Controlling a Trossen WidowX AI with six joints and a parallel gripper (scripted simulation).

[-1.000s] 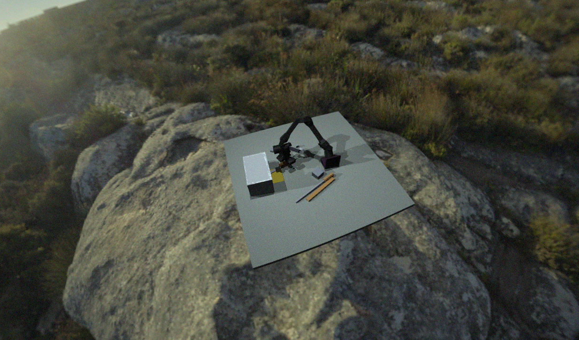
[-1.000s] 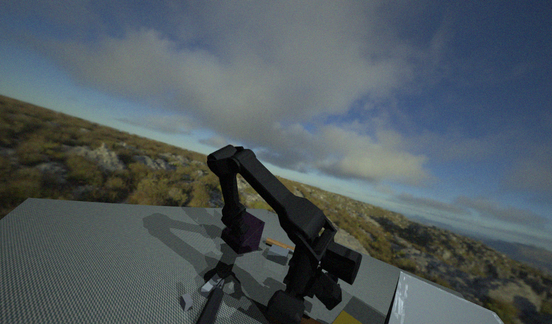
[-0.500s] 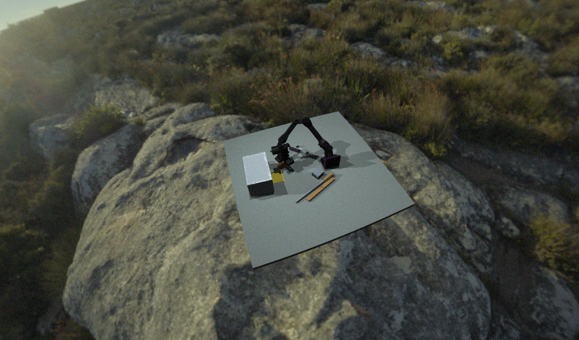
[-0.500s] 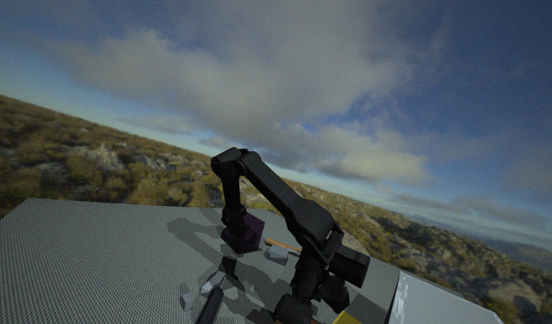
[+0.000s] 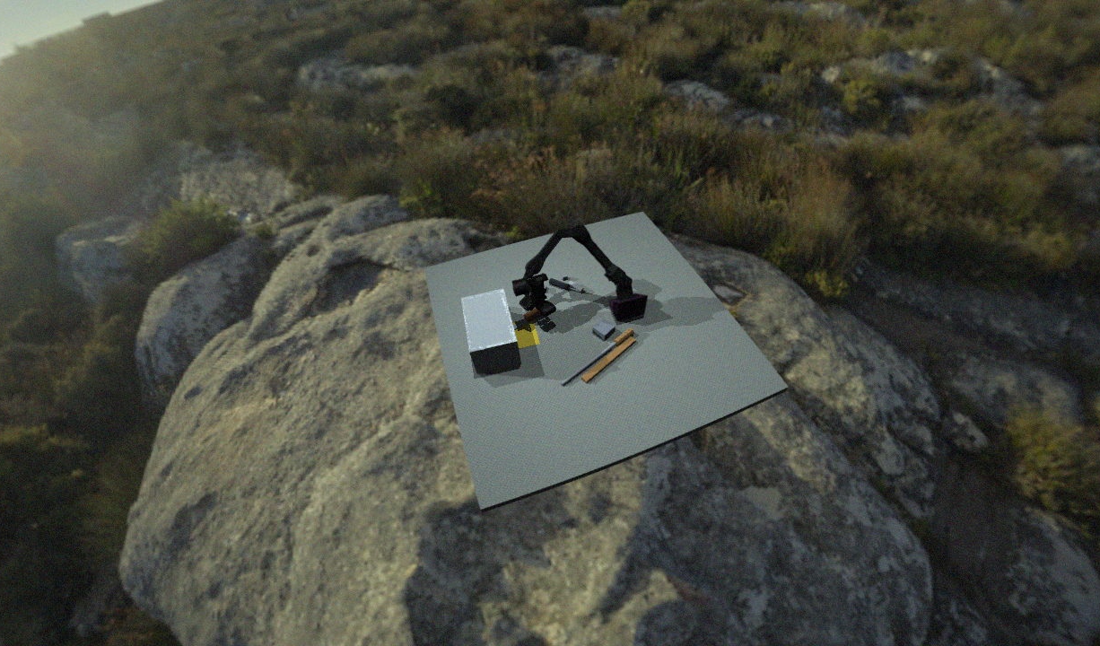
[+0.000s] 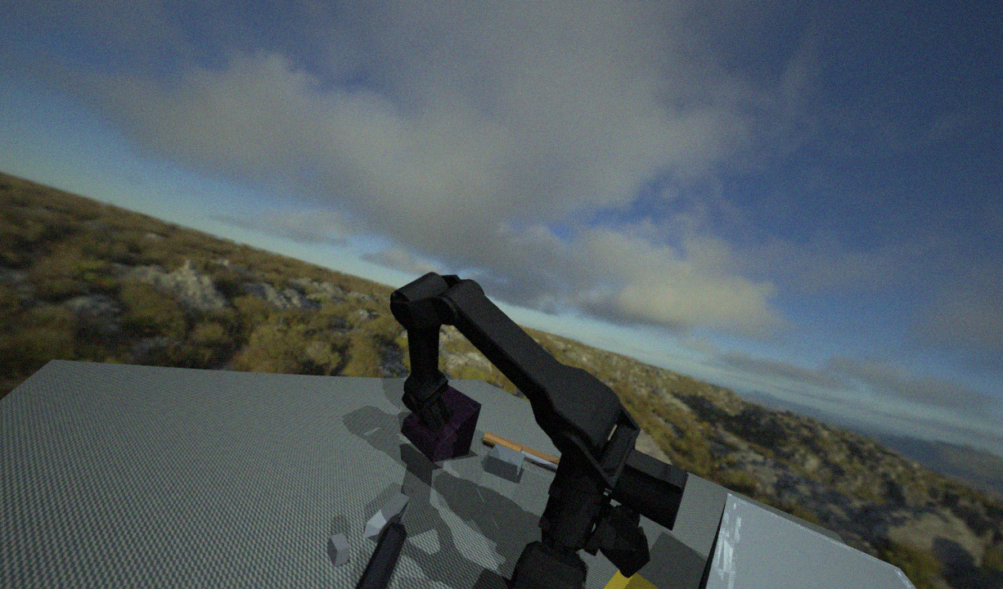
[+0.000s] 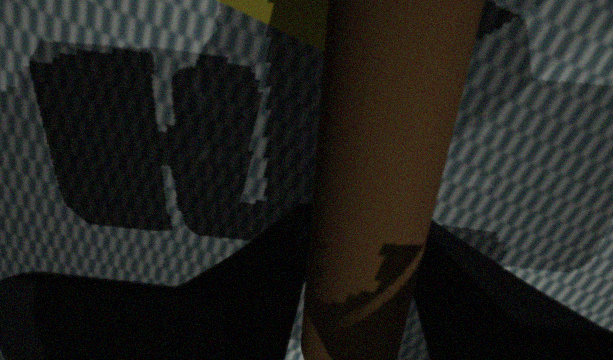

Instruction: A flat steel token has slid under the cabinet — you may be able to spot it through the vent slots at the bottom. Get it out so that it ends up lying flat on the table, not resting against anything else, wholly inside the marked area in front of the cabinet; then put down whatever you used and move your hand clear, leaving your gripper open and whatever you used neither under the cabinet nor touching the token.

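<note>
The grey bar is 220 mm behind my gripper tip and 80 mm to the right of it. Round my gripper tip: grey block (220 mm to the left, 210 mm behind, 10 mm above); then small grey cube (190 mm behind, 160 mm to the right); then wooden stick (360 mm to the left, 170 mm behind).
</note>
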